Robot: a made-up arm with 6 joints.
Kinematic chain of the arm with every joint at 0, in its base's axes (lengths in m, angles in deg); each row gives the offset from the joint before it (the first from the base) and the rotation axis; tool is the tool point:
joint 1: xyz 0 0 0.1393 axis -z
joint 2: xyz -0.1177 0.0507 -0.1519 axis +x
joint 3: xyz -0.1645 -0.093 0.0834 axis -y
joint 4: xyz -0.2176 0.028 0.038 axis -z
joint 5: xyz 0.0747 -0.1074 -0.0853 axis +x
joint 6: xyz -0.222 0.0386 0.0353 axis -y
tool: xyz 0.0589 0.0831 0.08
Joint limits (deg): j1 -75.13..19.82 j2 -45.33..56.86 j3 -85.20..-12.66 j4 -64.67..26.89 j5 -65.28..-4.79 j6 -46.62..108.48
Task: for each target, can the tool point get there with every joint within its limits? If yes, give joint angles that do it. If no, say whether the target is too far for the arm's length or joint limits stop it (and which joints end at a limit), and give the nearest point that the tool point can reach.
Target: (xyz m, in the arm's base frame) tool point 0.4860 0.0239 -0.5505
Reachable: no: joint limits stop it (at a limit: joint 1, joint 2, joint 3, joint 4, joint 5) | nearest point 0.3527 -0.3610 0.0072 | short by 0.691 m
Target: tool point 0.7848 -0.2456 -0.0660
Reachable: no: joint limits stop it (at a limit: joint 1, joint 2, joint 3, joint 5) | nearest point 0.3704 -0.3847 0.0305 | short by 0.448 m
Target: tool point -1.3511 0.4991 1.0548
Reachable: no: too far | nearest point -0.6169 0.2279 0.3836 | short by 1.031 m
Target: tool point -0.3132 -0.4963 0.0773
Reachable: yes | joints -60.57 0.52 -18.82 0.04 -55.86 -12.70
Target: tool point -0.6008 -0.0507 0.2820
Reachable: yes | joints -12.36 -26.58 -27.39 -37.29 -24.07 35.28
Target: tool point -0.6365 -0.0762 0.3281
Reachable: yes | joints -2.06 8.38 -43.11 -10.13 -40.04 84.11
